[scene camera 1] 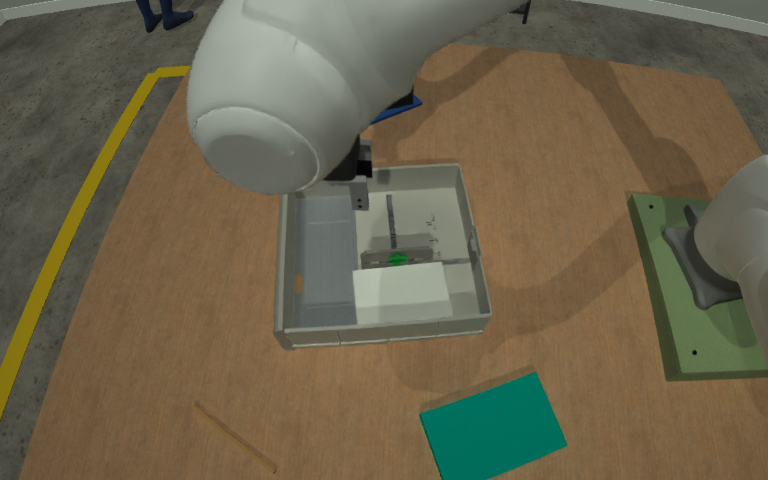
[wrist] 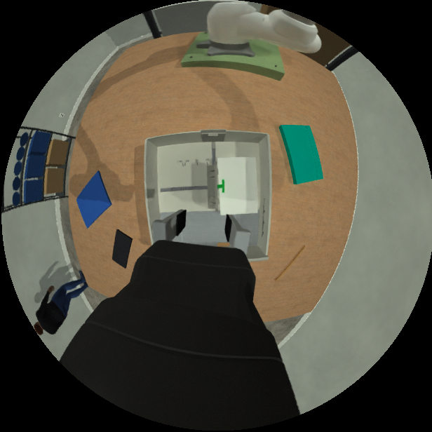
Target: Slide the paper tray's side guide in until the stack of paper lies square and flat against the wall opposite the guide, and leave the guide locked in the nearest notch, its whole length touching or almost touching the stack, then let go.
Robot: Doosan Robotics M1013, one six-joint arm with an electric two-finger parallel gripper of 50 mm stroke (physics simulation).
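Frame: origin at the arm's base, x ahead, y up, z right, level; centimetres.
Seen in the pictures: gripper, fingertip midpoint: point(scene camera 1: 362, 191); arm's base at its link origin: point(scene camera 1: 713, 263).
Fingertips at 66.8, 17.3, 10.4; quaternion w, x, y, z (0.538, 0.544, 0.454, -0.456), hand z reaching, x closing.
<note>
Offsets run from my fingertips to a thing's top centre, as dx, dy, dz. "spot": to the spot under its first point.
The paper tray @[-1.6, -11.9, +0.4] point(scene camera 1: 385, 333) point(wrist: 266, 150) stands on the table. The white paper stack @[-4.7, -17.5, -7.7] point(scene camera 1: 402, 289) point(wrist: 241, 185) lies in it, near the wall opposite the guide, its edges looking roughly parallel to the walls. The tray's rim hides its foot in the scene view; whether it touches the wall or lies fully flat, I cannot tell. The grey side guide @[spot: -8.7, -15.5, -2.2] point(scene camera 1: 421, 255) point(wrist: 212, 186) stands upright along the stack, touching or very near it. Its green tab @[-4.6, -13.4, -3.4] point(scene camera 1: 398, 259) point(wrist: 221, 186) shows; its notch lock cannot be judged. My gripper point(scene camera 1: 364, 180) point(wrist: 205, 220) is open and empty, above the tray's grey floor part.
A teal slab @[-16.1, -19.7, -31.7] point(scene camera 1: 492, 427) point(wrist: 302, 154) and a thin wooden stick @[+24.5, -20.8, -28.7] point(scene camera 1: 235, 436) point(wrist: 290, 262) lie beside the tray. A blue sheet @[-5.3, -20.7, +48.4] point(scene camera 1: 396, 110) point(wrist: 94, 199) and a black plate point(wrist: 122, 248) lie on the guide's side. The arm's green base plate point(scene camera 1: 651, 283) point(wrist: 235, 65) is farther off.
</note>
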